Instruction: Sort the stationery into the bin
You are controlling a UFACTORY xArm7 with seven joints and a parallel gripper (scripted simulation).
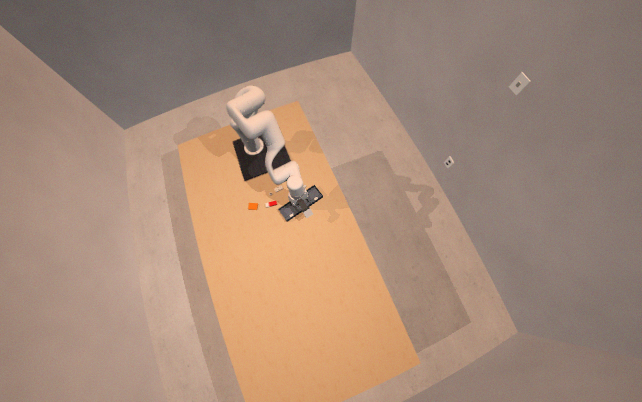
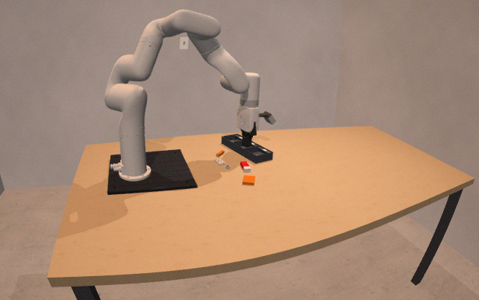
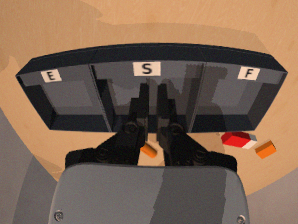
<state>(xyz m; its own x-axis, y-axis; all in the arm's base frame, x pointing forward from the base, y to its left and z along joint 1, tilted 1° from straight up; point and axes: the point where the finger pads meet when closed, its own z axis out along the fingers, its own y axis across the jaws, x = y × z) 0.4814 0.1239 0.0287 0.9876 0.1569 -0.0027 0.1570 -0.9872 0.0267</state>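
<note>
Now: the dark bin tray 30 mm below my hand. Round my hand: white flat piece (140 mm behind, 80 mm to the right, 40 mm below); orange stick (120 mm behind, 40 mm below, 10 mm to the right); eraser (160 mm to the right, 70 mm behind, 40 mm below).
</note>
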